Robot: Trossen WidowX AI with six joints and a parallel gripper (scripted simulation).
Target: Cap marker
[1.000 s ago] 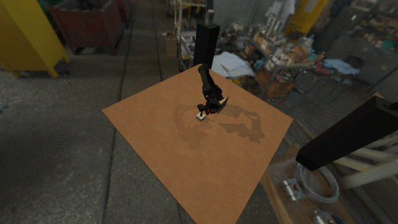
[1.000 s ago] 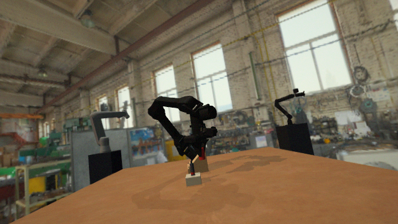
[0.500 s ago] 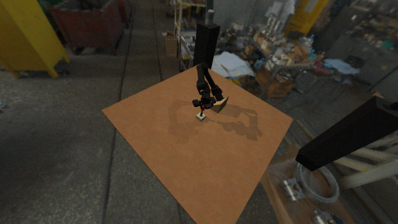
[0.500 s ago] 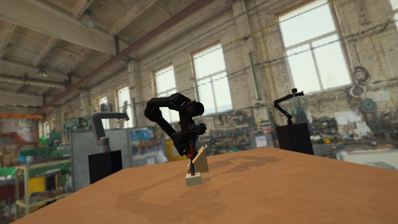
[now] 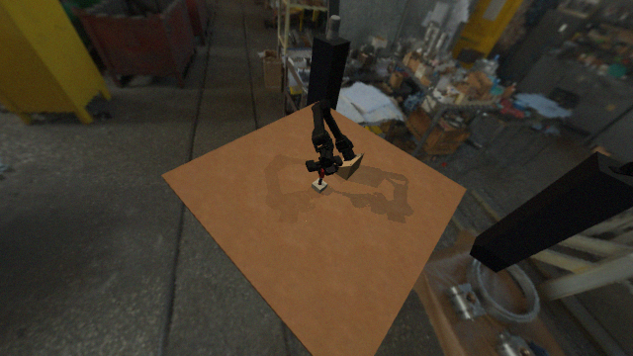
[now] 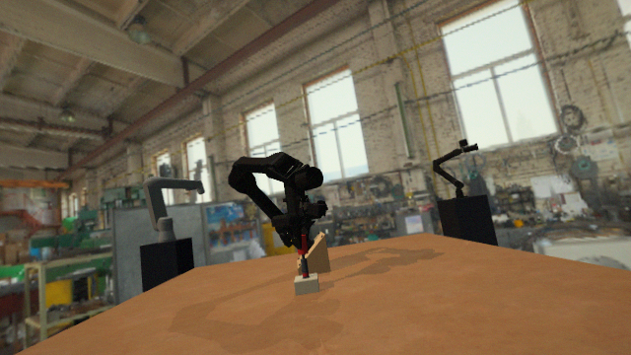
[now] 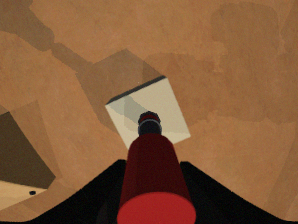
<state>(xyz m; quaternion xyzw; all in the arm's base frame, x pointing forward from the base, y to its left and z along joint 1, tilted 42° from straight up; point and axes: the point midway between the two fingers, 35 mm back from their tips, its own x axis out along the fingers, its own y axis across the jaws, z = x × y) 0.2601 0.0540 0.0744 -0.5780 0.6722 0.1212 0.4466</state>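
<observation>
The holder block is 100 mm below my gripper tip. The rest, counted from my gripper tip: red cap (10 mm above).
</observation>
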